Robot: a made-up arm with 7 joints. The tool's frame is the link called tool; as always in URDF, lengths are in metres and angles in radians. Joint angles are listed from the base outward.
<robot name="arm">
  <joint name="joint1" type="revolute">
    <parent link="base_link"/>
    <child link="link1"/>
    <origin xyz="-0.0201 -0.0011 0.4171"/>
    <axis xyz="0 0 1"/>
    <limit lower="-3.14" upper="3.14"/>
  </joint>
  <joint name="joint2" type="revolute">
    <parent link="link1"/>
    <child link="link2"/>
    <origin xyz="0.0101 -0.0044 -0.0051" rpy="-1.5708 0 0"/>
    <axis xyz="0 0 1"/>
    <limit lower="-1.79" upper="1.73"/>
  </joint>
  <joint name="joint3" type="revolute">
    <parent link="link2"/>
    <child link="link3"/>
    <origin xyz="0.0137 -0.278 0.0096" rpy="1.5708 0 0"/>
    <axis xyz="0 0 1"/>
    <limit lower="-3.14" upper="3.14"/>
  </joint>
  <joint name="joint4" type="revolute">
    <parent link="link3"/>
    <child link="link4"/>
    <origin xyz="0.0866 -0.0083 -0.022" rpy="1.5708 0 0"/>
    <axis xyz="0 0 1"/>
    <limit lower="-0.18" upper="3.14"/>
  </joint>
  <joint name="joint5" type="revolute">
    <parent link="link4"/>
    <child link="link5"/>
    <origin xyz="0.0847 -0.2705 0.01" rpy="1.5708 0 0"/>
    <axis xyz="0 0 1"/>
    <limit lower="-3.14" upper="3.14"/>
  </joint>
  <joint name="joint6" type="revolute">
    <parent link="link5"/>
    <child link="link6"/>
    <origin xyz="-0.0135 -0.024 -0.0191" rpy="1.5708 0 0"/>
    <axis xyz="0 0 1"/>
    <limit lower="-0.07" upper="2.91"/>
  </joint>
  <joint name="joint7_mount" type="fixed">
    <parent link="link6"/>
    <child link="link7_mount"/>
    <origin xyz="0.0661 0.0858 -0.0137"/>
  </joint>
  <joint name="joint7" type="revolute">
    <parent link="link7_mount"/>
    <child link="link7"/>
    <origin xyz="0.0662 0.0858 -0.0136" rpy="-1.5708 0 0"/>
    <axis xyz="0 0 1"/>
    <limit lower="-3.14" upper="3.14"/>
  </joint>
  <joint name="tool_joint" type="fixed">
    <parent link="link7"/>
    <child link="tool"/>
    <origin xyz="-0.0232 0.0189 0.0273" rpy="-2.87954 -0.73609 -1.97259"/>
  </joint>
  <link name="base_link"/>
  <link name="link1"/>
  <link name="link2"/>
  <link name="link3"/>
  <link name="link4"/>
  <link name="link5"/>
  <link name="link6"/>
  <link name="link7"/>
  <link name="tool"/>
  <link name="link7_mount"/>
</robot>
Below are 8 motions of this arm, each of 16 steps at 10 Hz.
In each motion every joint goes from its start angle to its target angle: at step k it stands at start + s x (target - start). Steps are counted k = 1, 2, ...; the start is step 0. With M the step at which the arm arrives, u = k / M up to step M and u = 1 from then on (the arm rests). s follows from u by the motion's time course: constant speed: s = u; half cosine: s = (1 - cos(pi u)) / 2; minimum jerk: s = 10 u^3 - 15 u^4 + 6 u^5.
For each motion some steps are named. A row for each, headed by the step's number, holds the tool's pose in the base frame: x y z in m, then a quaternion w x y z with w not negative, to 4 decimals.
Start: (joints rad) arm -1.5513 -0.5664 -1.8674 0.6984 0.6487 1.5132 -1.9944
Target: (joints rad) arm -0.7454 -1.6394 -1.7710 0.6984 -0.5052 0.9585 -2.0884
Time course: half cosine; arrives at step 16
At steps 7, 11, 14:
7: -0.2782 -0.1916 0.2720 0.7524 -0.6321 0.0907 0.1619
11: -0.2326 -0.3078 0.2624 0.5954 -0.7048 0.1356 0.3612
14: -0.1971 -0.3673 0.2759 0.4935 -0.7450 0.1722 0.4146

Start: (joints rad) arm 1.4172 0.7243 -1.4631 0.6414 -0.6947 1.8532 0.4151
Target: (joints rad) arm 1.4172 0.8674 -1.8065 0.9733 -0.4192 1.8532 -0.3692
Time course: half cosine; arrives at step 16
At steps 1, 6, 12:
1: 0.1656 -0.1485 0.4811 0.1734 -0.0904 0.9582 0.2087
6: 0.1711 -0.1521 0.4975 0.2204 -0.0290 0.9335 0.2815
12: 0.1830 -0.1581 0.5333 0.2920 0.0201 0.8559 0.4263

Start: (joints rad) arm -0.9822 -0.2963 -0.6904 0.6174 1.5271 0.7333 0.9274
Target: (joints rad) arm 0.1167 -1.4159 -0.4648 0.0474 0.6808 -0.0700 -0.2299
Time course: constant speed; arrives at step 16
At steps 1, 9, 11, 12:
1: 0.0373 -0.4375 0.4547 0.6656 0.4188 -0.3713 -0.4937
9: 0.1809 -0.2967 0.5065 0.9672 0.0804 -0.2313 -0.0675
11: 0.1992 -0.2642 0.5242 0.9711 -0.0374 -0.2303 0.0506
12: 0.2063 -0.2483 0.5343 0.9611 -0.0984 -0.2355 0.1058

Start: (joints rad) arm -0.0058 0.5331 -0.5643 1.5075 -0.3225 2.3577 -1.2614
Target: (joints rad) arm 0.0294 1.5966 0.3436 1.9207 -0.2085 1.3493 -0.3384
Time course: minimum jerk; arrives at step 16
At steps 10, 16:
10: 0.3361 -0.0460 -0.0011 0.0333 0.1525 0.3827 0.9106
16: 0.2879 0.1026 -0.1094 0.1255 0.1360 0.3164 0.9304

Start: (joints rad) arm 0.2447 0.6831 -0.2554 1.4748 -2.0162 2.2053 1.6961
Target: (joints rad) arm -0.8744 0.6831 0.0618 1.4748 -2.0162 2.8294 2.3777
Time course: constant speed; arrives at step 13
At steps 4, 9, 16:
4: 0.4161 -0.3272 0.5591 0.2161 -0.6991 0.5340 -0.4235
9: 0.2520 -0.4322 0.5659 0.1038 -0.6083 0.5494 -0.5633
16: 0.1108 -0.4624 0.5720 0.0298 0.5457 -0.5456 0.6353

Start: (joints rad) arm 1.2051 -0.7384 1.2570 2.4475 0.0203 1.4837 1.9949
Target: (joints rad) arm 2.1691 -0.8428 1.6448 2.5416 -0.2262 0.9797 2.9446
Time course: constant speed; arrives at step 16
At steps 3, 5, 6, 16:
3: -0.4807 -0.1828 0.8638 0.1647 0.2271 -0.2120 0.9361
5: -0.4580 -0.2691 0.8647 0.1002 0.2841 -0.1647 0.9392
6: -0.4404 -0.3113 0.8647 0.0667 0.3093 -0.1372 0.9387
16: -0.0658 -0.6041 0.8506 0.2855 -0.3947 -0.2297 -0.8425

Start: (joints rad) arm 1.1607 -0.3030 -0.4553 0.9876 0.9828 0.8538 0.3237
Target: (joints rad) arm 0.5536 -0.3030 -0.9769 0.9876 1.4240 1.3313 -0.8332
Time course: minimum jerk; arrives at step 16
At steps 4, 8, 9, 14, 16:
4: 0.3368 0.3159 0.5663 0.6198 0.1574 -0.0670 0.7659
8: 0.4195 0.1653 0.5583 0.6434 0.1208 -0.2202 0.7232
9: 0.4341 0.1175 0.5590 0.6504 0.0953 -0.2715 0.7030
14: 0.4494 -0.0432 0.5702 0.6666 -0.0426 -0.4285 0.6085
16: 0.4489 -0.0504 0.5711 0.6668 -0.0507 -0.4345 0.6033

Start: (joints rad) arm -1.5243 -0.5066 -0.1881 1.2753 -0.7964 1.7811 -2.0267
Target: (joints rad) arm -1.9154 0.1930 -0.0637 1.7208 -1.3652 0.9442 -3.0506
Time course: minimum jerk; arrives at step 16
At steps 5, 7, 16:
5: -0.2967 -0.3689 0.6940 0.2860 0.1004 0.3550 0.8844
7: -0.3153 -0.4234 0.7130 0.1669 0.1562 0.3186 0.9199
16: -0.3585 -0.5678 0.6788 0.2015 -0.3042 -0.0570 -0.9293

